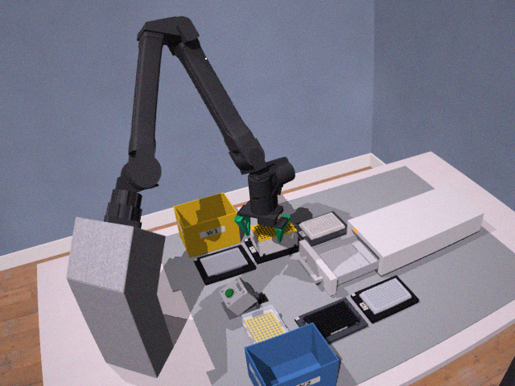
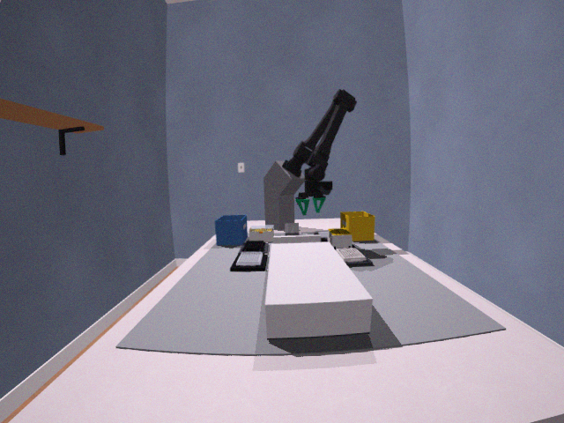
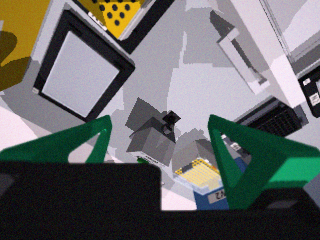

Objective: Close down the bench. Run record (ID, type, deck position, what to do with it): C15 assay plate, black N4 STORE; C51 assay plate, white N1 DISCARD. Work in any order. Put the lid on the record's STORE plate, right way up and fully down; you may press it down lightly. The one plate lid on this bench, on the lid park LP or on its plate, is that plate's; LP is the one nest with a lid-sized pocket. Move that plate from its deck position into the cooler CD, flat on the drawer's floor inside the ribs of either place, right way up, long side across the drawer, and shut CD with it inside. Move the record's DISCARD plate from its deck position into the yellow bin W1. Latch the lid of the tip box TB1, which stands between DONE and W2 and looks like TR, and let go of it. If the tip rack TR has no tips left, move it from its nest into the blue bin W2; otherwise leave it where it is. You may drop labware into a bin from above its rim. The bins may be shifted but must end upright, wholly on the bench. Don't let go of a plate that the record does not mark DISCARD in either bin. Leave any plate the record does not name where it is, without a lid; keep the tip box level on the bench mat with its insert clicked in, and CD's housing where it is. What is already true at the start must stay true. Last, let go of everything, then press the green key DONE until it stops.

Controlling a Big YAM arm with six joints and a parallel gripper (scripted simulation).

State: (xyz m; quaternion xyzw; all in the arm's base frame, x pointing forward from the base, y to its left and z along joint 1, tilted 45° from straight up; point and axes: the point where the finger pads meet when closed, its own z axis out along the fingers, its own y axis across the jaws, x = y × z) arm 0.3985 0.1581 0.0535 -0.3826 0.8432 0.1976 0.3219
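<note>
Now: the clear plate lid 12 cm behind my hand, 7 cm to the left of it and 13 cm below it. Round my hand: N1 label: 14 cm ahead, 16 cm to the left, 14 cm below; green key DONE: 12 cm behind, 12 cm to the right, 8 cm below; tip rack TR: 4 cm ahead, 12 cm to the left, 10 cm below.
</note>
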